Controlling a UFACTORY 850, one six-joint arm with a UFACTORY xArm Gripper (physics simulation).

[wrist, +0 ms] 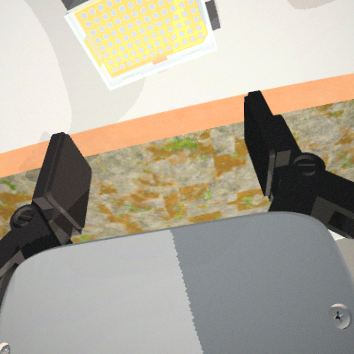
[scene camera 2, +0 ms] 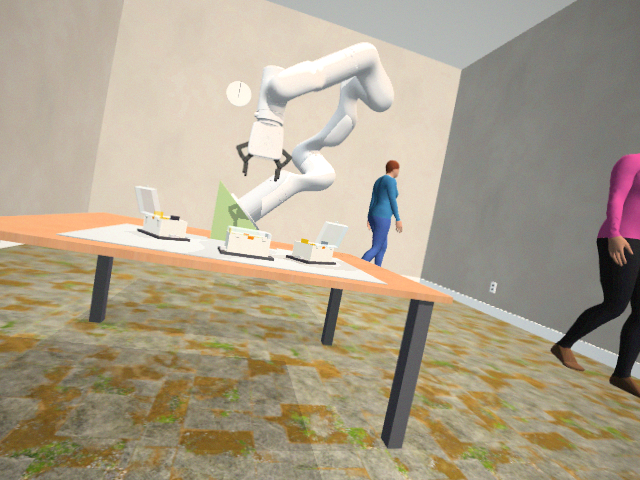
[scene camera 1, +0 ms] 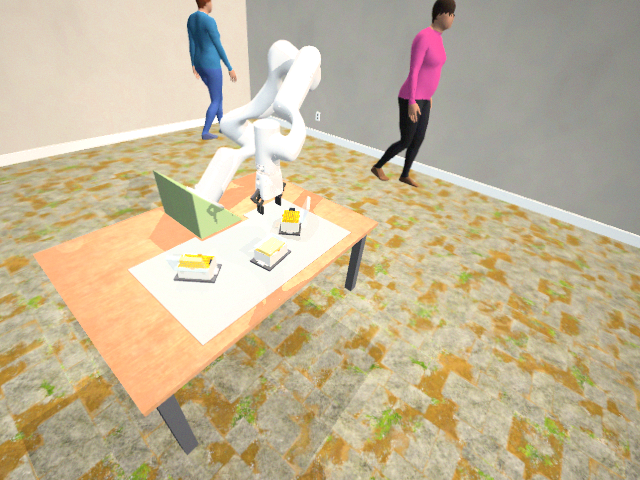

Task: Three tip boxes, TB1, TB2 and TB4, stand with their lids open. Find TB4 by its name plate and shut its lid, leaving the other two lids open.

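Note:
Three white tip boxes stand on dark base plates. The middle box (scene camera 1: 272, 254) (scene camera 2: 248, 244) (wrist: 145, 37) has its clear lid down flat over the yellow tip rack. The left box (scene camera 1: 195, 269) (scene camera 2: 164, 226) has its lid (scene camera 1: 177, 261) (scene camera 2: 148, 199) open. The right box (scene camera 1: 290, 225) (scene camera 2: 312, 251) has its lid (scene camera 1: 307, 208) (scene camera 2: 333, 234) standing open. No name plate can be read, so I cannot tell from these views which box is TB4. My gripper (scene camera 1: 269, 207) (scene camera 2: 261, 176) (wrist: 159, 133) is wide open and empty, above and behind the middle box, apart from all boxes.
The boxes stand on a pale grey mat (scene camera 1: 206, 315) (scene camera 2: 103, 233) on the wooden table (scene camera 1: 93, 289) (scene camera 2: 31, 227). A green upright panel (scene camera 1: 178, 205) (scene camera 2: 220, 217) stands behind the mat, near the arm's base. Two people stand on the floor beyond the table.

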